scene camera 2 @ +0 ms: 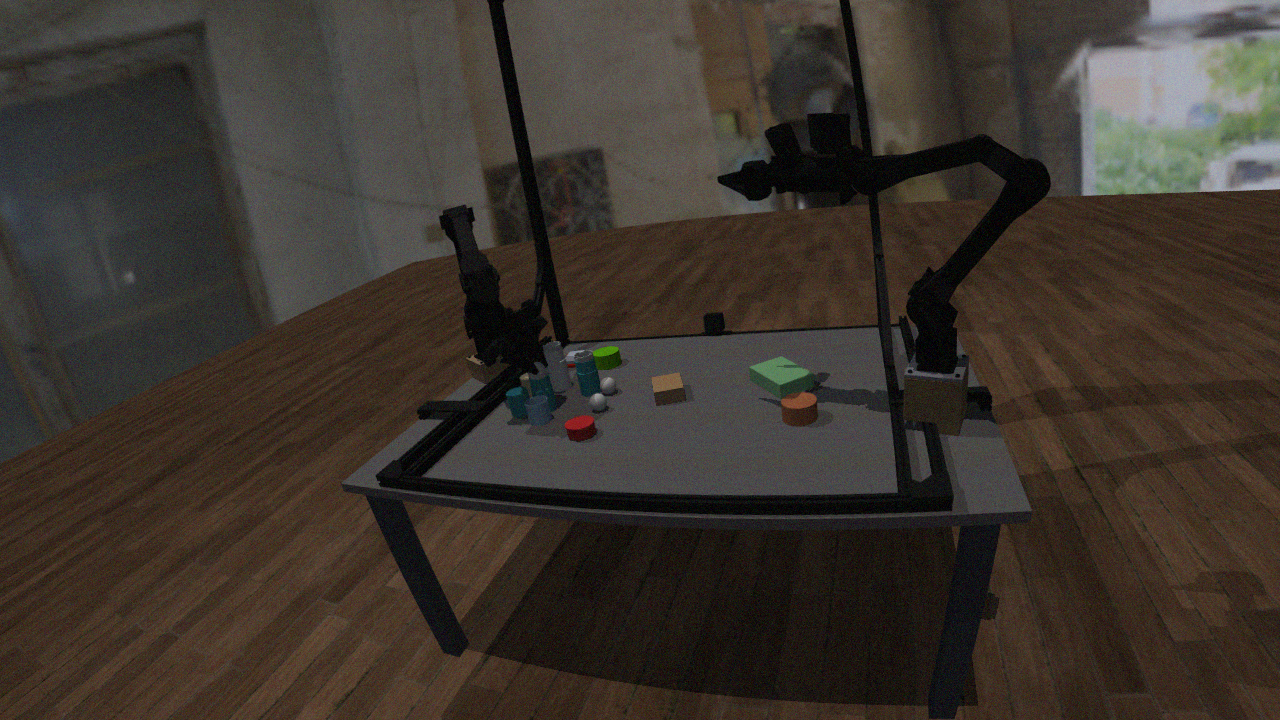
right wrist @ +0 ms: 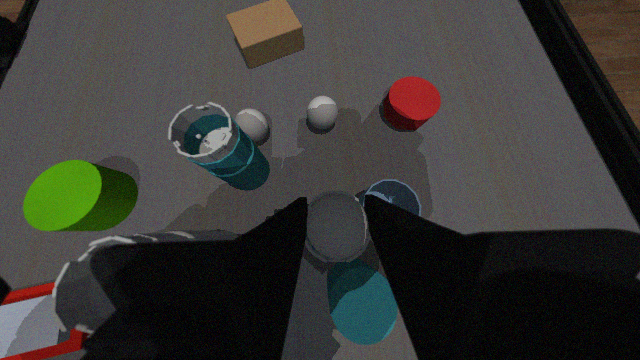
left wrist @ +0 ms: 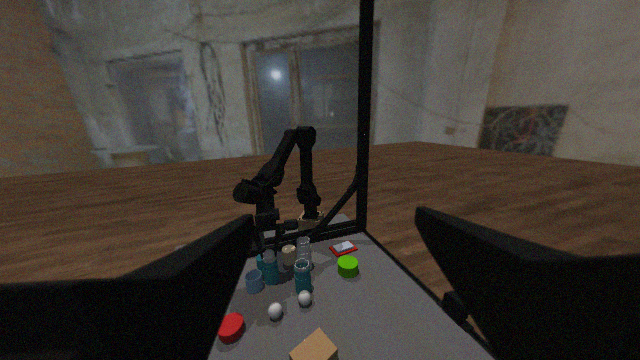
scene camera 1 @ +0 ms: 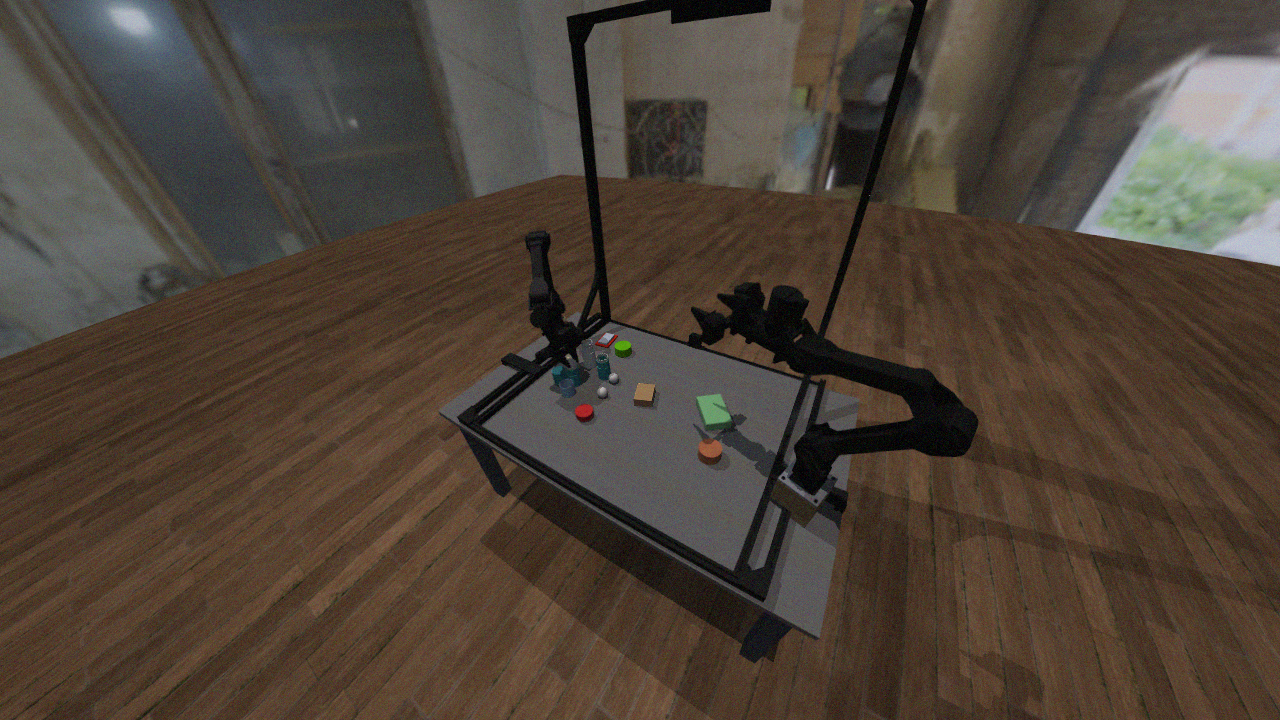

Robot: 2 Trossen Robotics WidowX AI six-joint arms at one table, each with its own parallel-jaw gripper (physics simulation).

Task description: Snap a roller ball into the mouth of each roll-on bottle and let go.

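Where they show: left gripper, fingertip midpoint: (scene camera 2: 730, 176) (left wrist: 334, 217) (scene camera 1: 704, 301); right gripper, fingertip midpoint: (scene camera 2: 542, 370) (right wrist: 335, 203) (left wrist: 269, 257) (scene camera 1: 573, 364); left arm's base at its link origin: (scene camera 2: 937, 364) (scene camera 1: 808, 478); right arm's base at its link origin: (left wrist: 310, 215).
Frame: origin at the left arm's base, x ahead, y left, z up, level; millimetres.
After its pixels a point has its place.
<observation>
My right gripper (right wrist: 335, 203) {z -12, x 756, y 163 mm} (scene camera 2: 539, 368) {z -12, x 756, y 163 mm} is shut on a grey roller ball (right wrist: 336, 226) {z 6, x 770, y 165 mm} (left wrist: 269, 255) {z -2, x 755, y 161 mm} at the top of a teal bottle (left wrist: 270, 274) {z -62, x 746, y 162 mm} (scene camera 2: 542, 394) {z -58, x 752, y 182 mm}; whether the ball sits in the mouth cannot be told. A second teal bottle (scene camera 1: 603, 367) {z -44, x 709, y 77 mm} (scene camera 2: 587, 377) {z -58, x 712, y 83 mm} (left wrist: 302, 280) {z -50, x 705, y 64 mm} (right wrist: 247, 170) {z -55, x 738, y 85 mm} stands upright with an open mouth. A clear bottle (scene camera 2: 555, 368) {z -45, x 803, y 85 mm} (left wrist: 303, 249) {z -17, x 797, y 65 mm} stands behind it, partly hidden in the right wrist view. Two loose white balls (right wrist: 322, 112) {z -70, x 657, y 134 mm} (right wrist: 252, 126) {z -71, x 688, y 67 mm} lie near the second bottle. My left gripper (scene camera 1: 694, 325) (scene camera 2: 720, 180) {z 323, x 351, y 1 mm} is open and empty, high above the table.
A blue cup (left wrist: 254, 281) {z -60, x 720, y 202 mm} and a teal cylinder (right wrist: 365, 307) {z -51, x 817, y 200 mm} stand close to the held ball. A beige cylinder (left wrist: 288, 255) {z -62, x 829, y 120 mm}, green disc (right wrist: 65, 195) {z -67, x 793, y -71 mm}, red disc (right wrist: 414, 99) {z -76, x 614, y 229 mm}, red-and-white item (left wrist: 343, 248) {z -88, x 890, y -74 mm}, tan block (right wrist: 267, 25) {z -72, x 549, y 41 mm}, light green block (scene camera 1: 713, 410) {z -72, x 332, y -66 mm} and orange disc (scene camera 1: 709, 450) {z -67, x 239, y 62 mm} are also around.
</observation>
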